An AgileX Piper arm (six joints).
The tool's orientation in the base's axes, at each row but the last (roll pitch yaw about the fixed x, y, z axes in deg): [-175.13 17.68 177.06]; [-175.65 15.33 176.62]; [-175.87 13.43 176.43]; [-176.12 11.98 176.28]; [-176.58 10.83 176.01]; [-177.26 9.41 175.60]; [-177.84 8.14 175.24]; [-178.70 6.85 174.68]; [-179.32 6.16 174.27]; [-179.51 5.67 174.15]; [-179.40 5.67 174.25]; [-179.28 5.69 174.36]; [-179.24 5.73 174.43]
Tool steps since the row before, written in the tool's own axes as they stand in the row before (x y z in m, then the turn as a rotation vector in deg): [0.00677 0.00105 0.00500 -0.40 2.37 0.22]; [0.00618 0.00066 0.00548 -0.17 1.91 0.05]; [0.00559 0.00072 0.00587 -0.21 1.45 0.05]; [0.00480 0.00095 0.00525 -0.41 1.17 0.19]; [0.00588 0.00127 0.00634 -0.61 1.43 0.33]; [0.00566 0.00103 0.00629 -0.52 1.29 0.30]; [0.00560 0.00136 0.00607 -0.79 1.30 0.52]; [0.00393 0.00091 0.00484 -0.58 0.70 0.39]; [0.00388 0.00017 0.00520 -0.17 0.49 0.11]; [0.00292 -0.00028 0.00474 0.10 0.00 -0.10]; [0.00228 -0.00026 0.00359 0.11 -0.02 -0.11]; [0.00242 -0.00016 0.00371 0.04 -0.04 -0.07]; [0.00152 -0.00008 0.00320 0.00 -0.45 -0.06]
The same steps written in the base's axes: [-0.00487 0.00087 -0.00689 0.63 2.31 -0.28]; [-0.00448 0.00051 -0.00695 0.33 1.88 -0.14]; [-0.00404 0.00055 -0.00704 0.33 1.42 -0.10]; [-0.00355 0.00082 -0.00618 0.53 1.12 -0.18]; [-0.00450 0.00121 -0.00740 0.77 1.36 -0.29]; [-0.00448 0.00107 -0.00717 0.67 1.23 -0.27]; [-0.00457 0.00151 -0.00685 0.97 1.20 -0.45]; [-0.00323 0.00110 -0.00529 0.69 0.63 -0.33]; [-0.00327 0.00044 -0.00559 0.23 0.47 -0.10]; [-0.00246 -0.00007 -0.00500 -0.11 0.01 0.09]; [-0.00193 -0.00010 -0.00379 -0.12 -0.01 0.10]; [-0.00205 -0.00001 -0.00393 -0.05 -0.03 0.07]; [-0.00120 -0.00001 -0.00333 -0.05 -0.45 0.07]
